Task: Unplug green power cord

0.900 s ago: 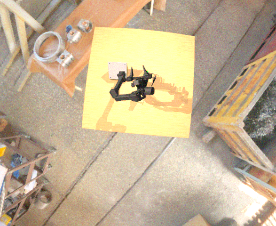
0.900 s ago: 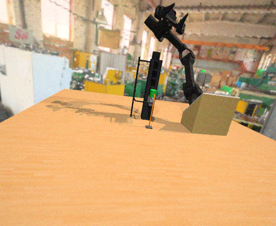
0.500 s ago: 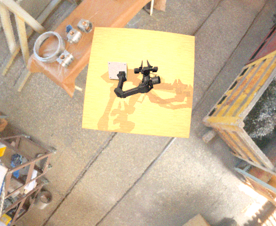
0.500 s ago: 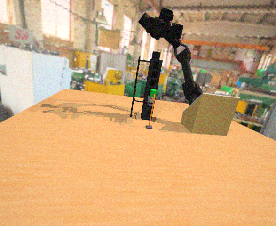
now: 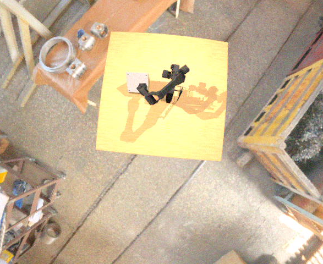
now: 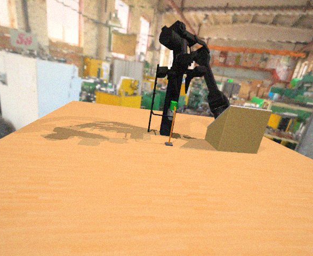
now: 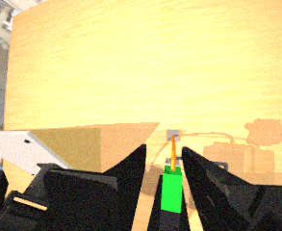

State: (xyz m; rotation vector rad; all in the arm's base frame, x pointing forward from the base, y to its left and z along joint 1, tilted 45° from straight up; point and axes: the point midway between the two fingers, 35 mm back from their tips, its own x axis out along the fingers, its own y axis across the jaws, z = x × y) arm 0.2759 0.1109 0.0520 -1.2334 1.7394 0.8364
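My gripper tip is 80 mm to the left of the green plug and 50 mm above it.
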